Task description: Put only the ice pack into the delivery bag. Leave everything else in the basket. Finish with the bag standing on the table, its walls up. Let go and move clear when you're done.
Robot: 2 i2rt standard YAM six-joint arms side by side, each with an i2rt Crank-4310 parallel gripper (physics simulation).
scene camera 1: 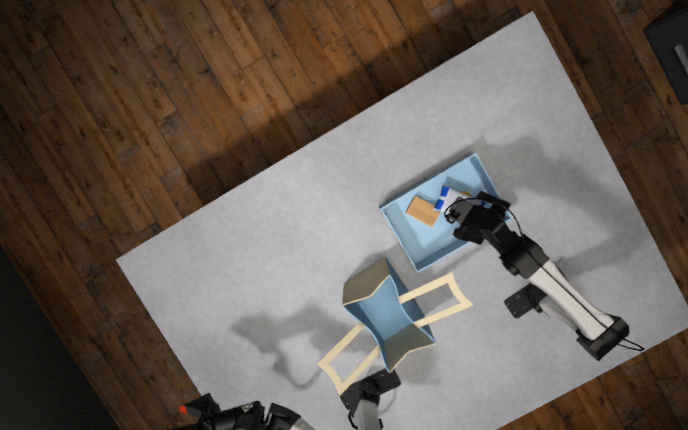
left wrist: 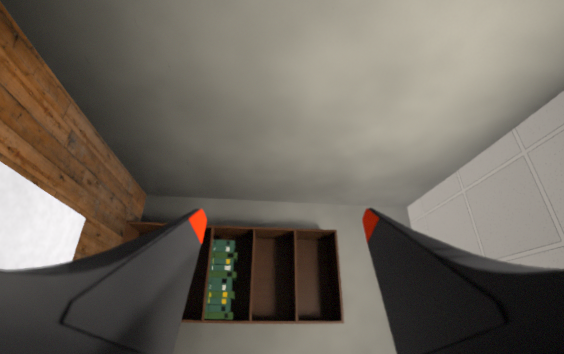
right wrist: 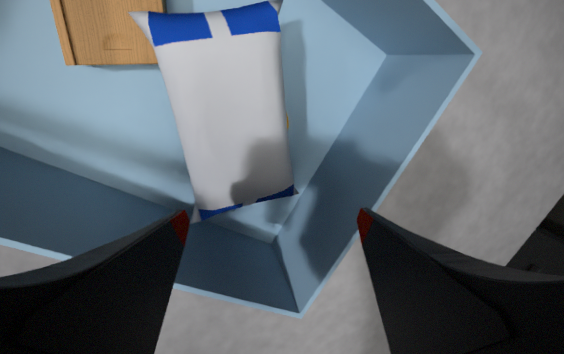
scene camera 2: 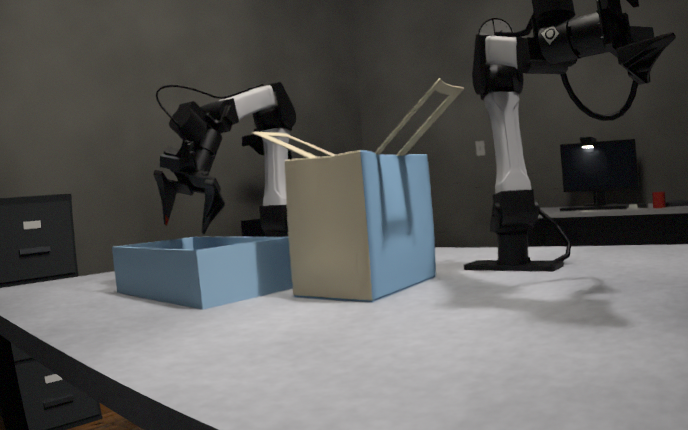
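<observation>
The ice pack (scene camera 1: pixel 451 196) (right wrist: pixel 227 110), white with blue end patches, lies in the light blue basket (scene camera 1: pixel 404 244) (scene camera 2: pixel 243 267) (right wrist: pixel 425 95). My right gripper (scene camera 2: pixel 185 227) (right wrist: pixel 273 213) is open and empty, above the basket, its fingers near the pack's lower end in the right wrist view. The blue and tan delivery bag (scene camera 1: pixel 384 309) (scene camera 2: pixel 329 228) stands upright beside the basket, walls up, mouth open, handles splayed to both sides. My left gripper (left wrist: pixel 283 213) is open and empty, raised away from the bag and the basket.
A flat wooden item (scene camera 1: pixel 422 210) (right wrist: pixel 115 32) lies in the basket beside the pack. A yellow-orange thing (scene camera 1: pixel 465 193) (right wrist: pixel 287 121) is mostly hidden by the pack. One bag handle (scene camera 1: pixel 462 305) reaches toward the right arm; the other (scene camera 1: pixel 329 374) lies near the left arm's base.
</observation>
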